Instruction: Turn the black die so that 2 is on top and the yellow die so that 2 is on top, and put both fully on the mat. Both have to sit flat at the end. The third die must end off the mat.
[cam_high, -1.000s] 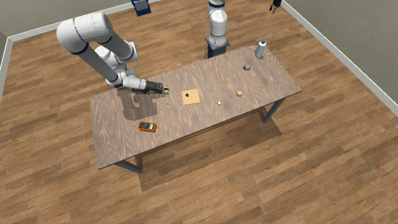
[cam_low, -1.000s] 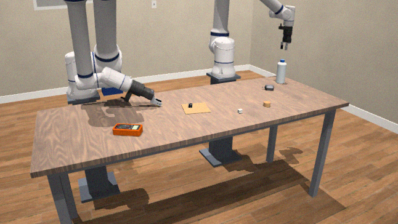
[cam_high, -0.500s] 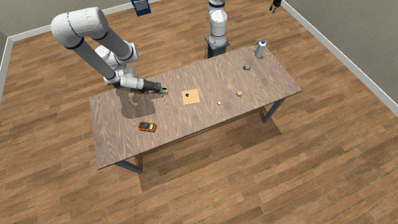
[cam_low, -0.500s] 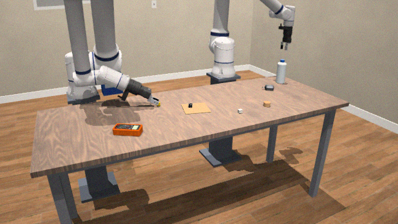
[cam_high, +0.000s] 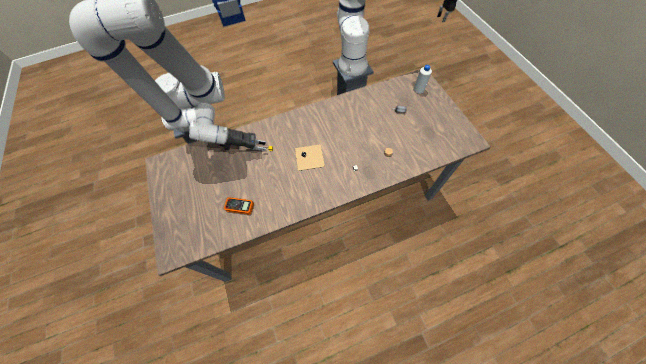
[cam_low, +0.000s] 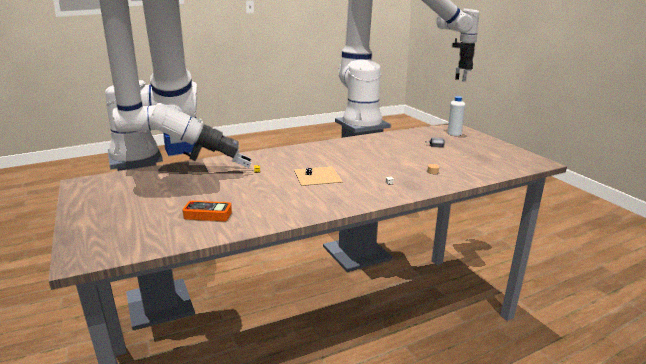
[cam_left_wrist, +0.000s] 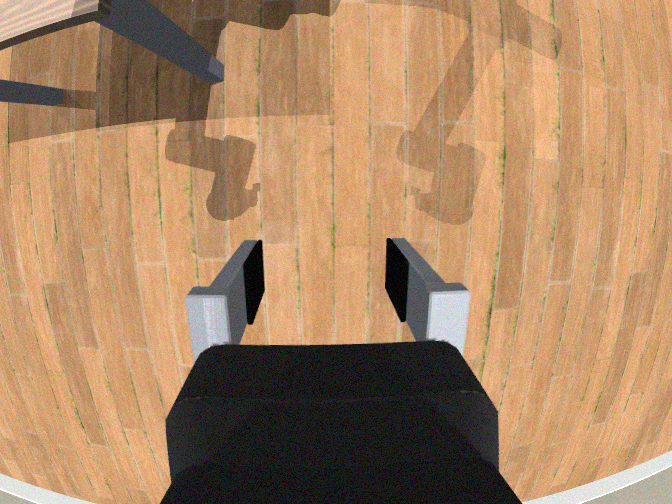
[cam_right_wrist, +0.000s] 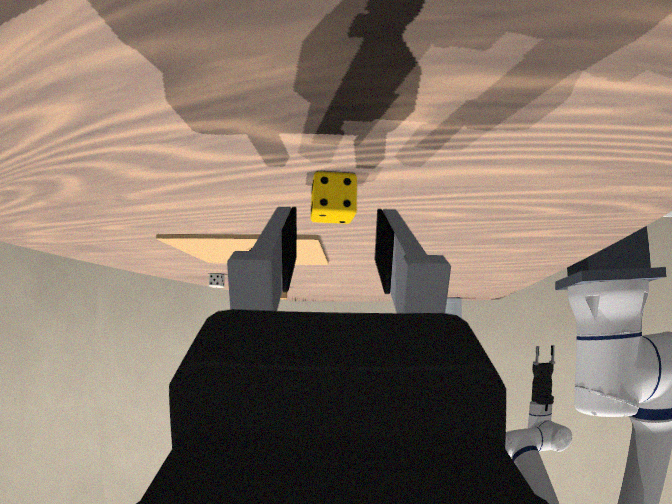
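Observation:
Now: right hand 1 cm short of the yellow die, 4 cm to the right of it and 3 cm above it. Also, from my right hand: black die: 12 cm ahead, 19 cm to the left, 3 cm below; tan mat: 14 cm ahead, 21 cm to the left, 4 cm below; white die: 30 cm ahead, 40 cm to the left, 3 cm below.

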